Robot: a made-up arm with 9 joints. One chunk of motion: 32 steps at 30 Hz.
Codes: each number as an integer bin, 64 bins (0 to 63) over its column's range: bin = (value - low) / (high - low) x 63, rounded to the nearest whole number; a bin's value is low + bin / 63 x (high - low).
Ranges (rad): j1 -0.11..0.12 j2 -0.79..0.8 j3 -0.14..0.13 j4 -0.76..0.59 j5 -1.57..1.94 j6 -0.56..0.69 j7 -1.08..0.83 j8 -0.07..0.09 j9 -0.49..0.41
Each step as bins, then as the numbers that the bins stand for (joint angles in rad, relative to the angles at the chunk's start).
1 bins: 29 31 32 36 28 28 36 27 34
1 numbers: -0.0041 -0.0076 -0.0029 0.0114 -0.0100 -0.0044 0.0114 -0.0014 -0.0043
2 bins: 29 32 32 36 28 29 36 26 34
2 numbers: -0.0041 0.0176 -0.0029 0.0114 -0.0100 0.0154 0.0114 -0.0040 -0.0043
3 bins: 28 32 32 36 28 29 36 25 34
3 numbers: -0.0078 0.0176 -0.0029 0.0114 -0.0100 0.0154 0.0114 -0.0065 -0.0043
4 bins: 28 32 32 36 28 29 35 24 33
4 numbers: -0.0078 0.0176 -0.0029 0.0114 -0.0100 0.0154 -0.0189 -0.0090 -0.0186
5 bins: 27 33 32 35 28 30 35 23 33
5 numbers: -0.0114 0.0429 -0.0029 -0.0100 -0.0100 0.0352 -0.0189 -0.0116 -0.0186
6 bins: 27 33 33 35 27 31 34 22 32
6 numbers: -0.0114 0.0429 0.0014 -0.0100 -0.0657 0.0551 -0.0492 -0.0141 -0.0329
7 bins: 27 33 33 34 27 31 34 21 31
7 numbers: -0.0114 0.0429 0.0014 -0.0314 -0.0657 0.0551 -0.0492 -0.0167 -0.0471
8 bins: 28 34 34 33 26 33 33 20 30
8 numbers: -0.0078 0.0681 0.0057 -0.0529 -0.1214 0.0948 -0.0795 -0.0192 -0.0614
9 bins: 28 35 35 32 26 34 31 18 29
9 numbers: -0.0078 0.0933 0.0100 -0.0743 -0.1214 0.1146 -0.1402 -0.0243 -0.0757
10 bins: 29 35 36 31 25 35 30 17 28
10 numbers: -0.0041 0.0933 0.0143 -0.0957 -0.1771 0.1344 -0.1705 -0.0268 -0.0900
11 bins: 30 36 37 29 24 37 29 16 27
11 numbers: -0.0005 0.1186 0.0186 -0.1386 -0.2329 0.1741 -0.2008 -0.0294 -0.1043
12 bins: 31 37 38 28 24 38 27 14 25
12 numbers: 0.0032 0.1438 0.0229 -0.1600 -0.2329 0.1940 -0.2614 -0.0344 -0.1329
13 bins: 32 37 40 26 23 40 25 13 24
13 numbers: 0.0068 0.1438 0.0314 -0.2029 -0.2886 0.2337 -0.3221 -0.0370 -0.1471
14 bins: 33 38 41 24 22 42 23 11 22
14 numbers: 0.0105 0.1690 0.0357 -0.2457 -0.3443 0.2733 -0.3827 -0.0421 -0.1757
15 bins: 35 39 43 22 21 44 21 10 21
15 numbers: 0.0178 0.1943 0.0443 -0.2886 -0.4000 0.3130 -0.4433 -0.0446 -0.1900
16 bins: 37 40 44 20 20 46 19 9 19
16 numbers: 0.0251 0.2195 0.0486 -0.3314 -0.4557 0.3527 -0.5040 -0.0471 -0.2186
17 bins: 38 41 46 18 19 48 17 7 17
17 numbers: 0.0287 0.2448 0.0571 -0.3743 -0.5114 0.3924 -0.5646 -0.0522 -0.2471
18 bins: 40 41 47 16 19 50 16 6 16
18 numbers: 0.0360 0.2448 0.0614 -0.4171 -0.5114 0.4321 -0.5949 -0.0548 -0.2614
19 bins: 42 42 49 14 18 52 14 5 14
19 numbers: 0.0433 0.2700 0.0700 -0.4600 -0.5671 0.4717 -0.6556 -0.0573 -0.2900
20 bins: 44 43 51 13 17 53 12 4 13
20 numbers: 0.0506 0.2952 0.0786 -0.4814 -0.6229 0.4916 -0.7162 -0.0598 -0.3043
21 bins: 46 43 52 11 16 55 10 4 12
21 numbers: 0.0579 0.2952 0.0829 -0.5243 -0.6786 0.5313 -0.7768 -0.0598 -0.3186
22 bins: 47 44 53 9 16 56 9 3 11
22 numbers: 0.0616 0.3205 0.0871 -0.5671 -0.6786 0.5511 -0.8071 -0.0624 -0.3329
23 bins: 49 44 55 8 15 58 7 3 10
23 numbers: 0.0689 0.3205 0.0957 -0.5886 -0.7343 0.5908 -0.8678 -0.0624 -0.3471
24 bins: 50 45 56 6 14 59 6 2 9
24 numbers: 0.0725 0.3457 0.1000 -0.6314 -0.7900 0.6106 -0.8981 -0.0649 -0.3614
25 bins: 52 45 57 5 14 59 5 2 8
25 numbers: 0.0798 0.3457 0.1043 -0.6529 -0.7900 0.6106 -0.9284 -0.0649 -0.3757
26 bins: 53 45 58 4 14 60 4 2 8
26 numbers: 0.0835 0.3457 0.1086 -0.6743 -0.7900 0.6305 -0.9587 -0.0649 -0.3757
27 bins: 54 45 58 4 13 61 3 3 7
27 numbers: 0.0871 0.3457 0.1086 -0.6743 -0.8457 0.6503 -0.9890 -0.0624 -0.3900
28 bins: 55 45 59 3 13 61 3 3 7
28 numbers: 0.0908 0.3457 0.1129 -0.6957 -0.8457 0.6503 -0.9890 -0.0624 -0.3900
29 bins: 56 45 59 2 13 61 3 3 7
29 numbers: 0.0944 0.3457 0.1129 -0.7171 -0.8457 0.6503 -0.9890 -0.0624 -0.3900
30 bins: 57 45 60 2 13 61 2 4 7
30 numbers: 0.0981 0.3457 0.1171 -0.7171 -0.8457 0.6503 -1.0194 -0.0598 -0.3900
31 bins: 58 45 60 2 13 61 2 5 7
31 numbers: 0.1017 0.3457 0.1171 -0.7171 -0.8457 0.6503 -1.0194 -0.0573 -0.3900
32 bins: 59 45 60 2 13 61 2 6 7
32 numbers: 0.1054 0.3457 0.1171 -0.7171 -0.8457 0.6503 -1.0194 -0.0548 -0.3900
